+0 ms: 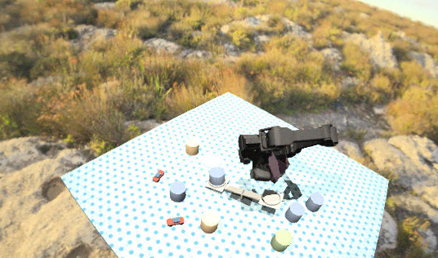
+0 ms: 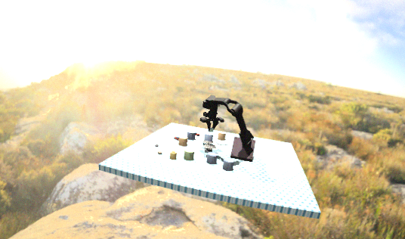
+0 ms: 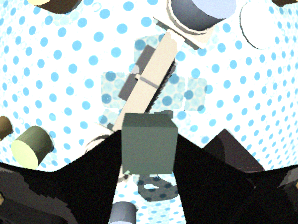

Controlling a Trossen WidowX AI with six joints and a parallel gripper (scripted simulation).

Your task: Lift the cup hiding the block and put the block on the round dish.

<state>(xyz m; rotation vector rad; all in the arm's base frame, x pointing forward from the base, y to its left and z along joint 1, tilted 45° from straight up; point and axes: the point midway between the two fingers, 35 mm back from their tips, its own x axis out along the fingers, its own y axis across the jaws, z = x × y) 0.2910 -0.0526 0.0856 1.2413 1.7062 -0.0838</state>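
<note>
Right now my gripper tip is 7 cm past the pale round dish, 26 cm to the left of it and 17 cm above it. The rest, counted from my gripper tip: green block: 1 cm above; then grey cup: 4 cm ahead, 17 cm to the right, 11 cm below; then balance beam: 2 cm to the right, 13 cm below.
</note>
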